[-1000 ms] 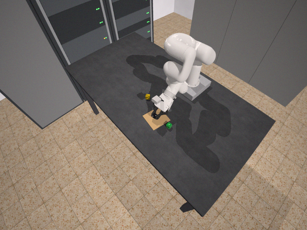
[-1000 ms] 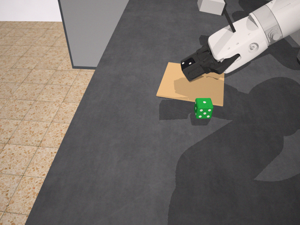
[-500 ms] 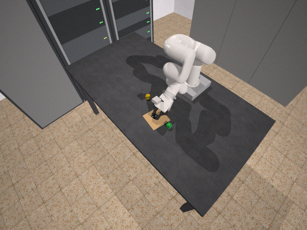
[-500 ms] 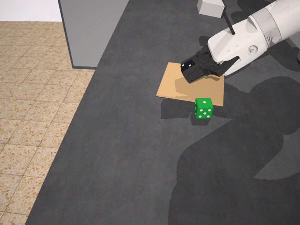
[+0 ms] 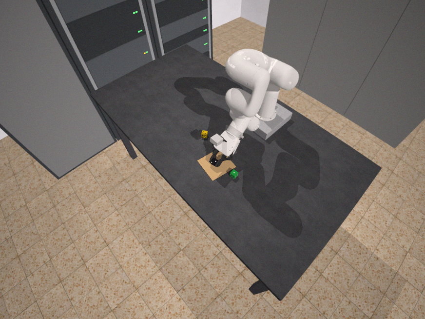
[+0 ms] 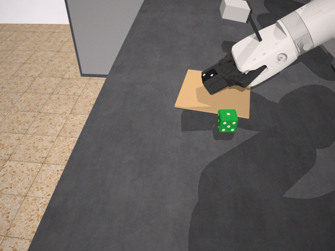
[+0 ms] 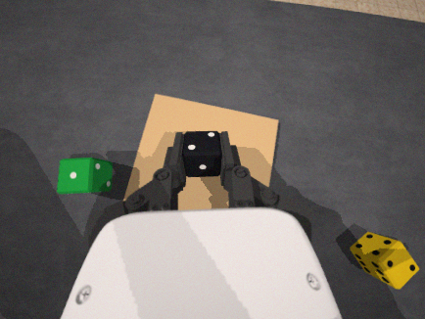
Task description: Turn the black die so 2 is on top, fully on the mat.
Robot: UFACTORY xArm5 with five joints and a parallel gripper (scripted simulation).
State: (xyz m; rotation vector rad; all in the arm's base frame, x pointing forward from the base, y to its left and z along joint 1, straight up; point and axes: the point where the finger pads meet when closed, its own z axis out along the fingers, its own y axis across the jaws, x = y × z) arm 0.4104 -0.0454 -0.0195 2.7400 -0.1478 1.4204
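Right now the tan mat is 3 cm below my hand. Also, from my hand: yellow die: 16 cm to the right, 11 cm behind, 2 cm below; then black die: 1 cm ahead; then green die: 11 cm to the left, 2 cm below.
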